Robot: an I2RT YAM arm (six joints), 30 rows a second.
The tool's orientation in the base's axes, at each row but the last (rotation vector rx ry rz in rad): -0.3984 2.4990 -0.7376; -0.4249 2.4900 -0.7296; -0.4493 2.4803 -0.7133; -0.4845 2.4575 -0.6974; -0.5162 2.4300 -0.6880; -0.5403 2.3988 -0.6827; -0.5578 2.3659 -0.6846
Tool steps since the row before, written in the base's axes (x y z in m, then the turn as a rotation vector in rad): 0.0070 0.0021 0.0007 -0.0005 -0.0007 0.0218; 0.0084 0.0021 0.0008 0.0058 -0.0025 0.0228; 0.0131 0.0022 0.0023 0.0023 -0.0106 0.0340; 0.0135 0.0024 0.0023 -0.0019 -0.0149 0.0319; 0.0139 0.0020 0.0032 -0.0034 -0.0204 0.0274; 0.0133 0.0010 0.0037 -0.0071 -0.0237 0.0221; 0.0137 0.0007 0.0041 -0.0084 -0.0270 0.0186
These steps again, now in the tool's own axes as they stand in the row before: -0.0069 0.0004 0.0024 -0.0076 -0.0129 -0.0158; -0.0081 0.0000 0.0032 -0.0124 -0.0159 -0.0124; -0.0125 -0.0017 0.0048 -0.0103 -0.0282 -0.0193; -0.0127 -0.0019 0.0053 -0.0041 -0.0297 -0.0186; -0.0130 -0.0031 0.0054 0.0015 -0.0312 -0.0143; -0.0120 -0.0042 0.0054 0.0082 -0.0299 -0.0118; -0.0121 -0.0049 0.0059 0.0124 -0.0301 -0.0092
